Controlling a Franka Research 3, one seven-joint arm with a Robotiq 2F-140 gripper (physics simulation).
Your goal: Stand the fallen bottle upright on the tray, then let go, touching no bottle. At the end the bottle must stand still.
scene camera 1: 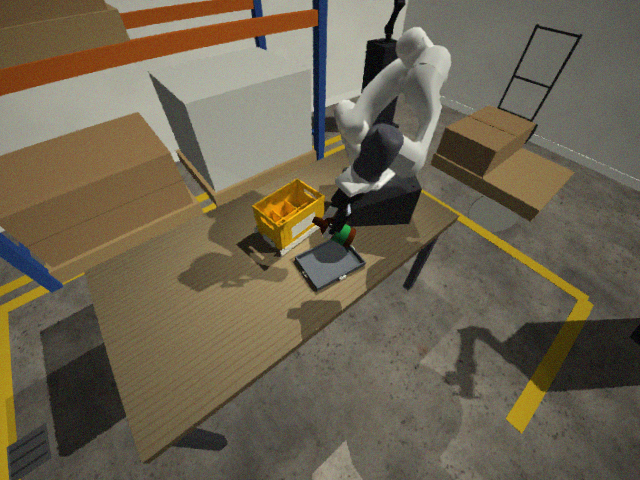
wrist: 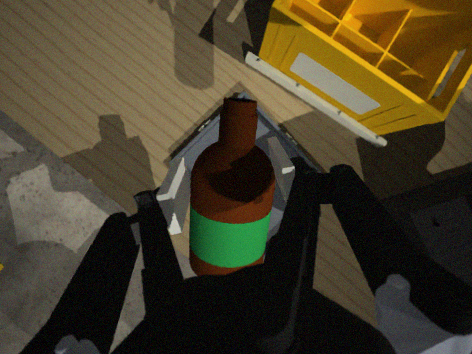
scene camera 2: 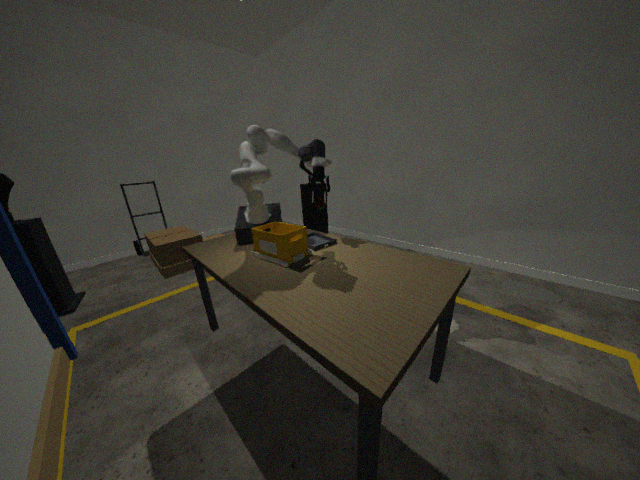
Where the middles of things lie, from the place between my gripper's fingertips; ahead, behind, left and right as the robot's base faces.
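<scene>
Brown bottle (wrist: 232, 187): my hand is 2 cm to the right of it, 3 cm past it and 1 cm above it.
</scene>
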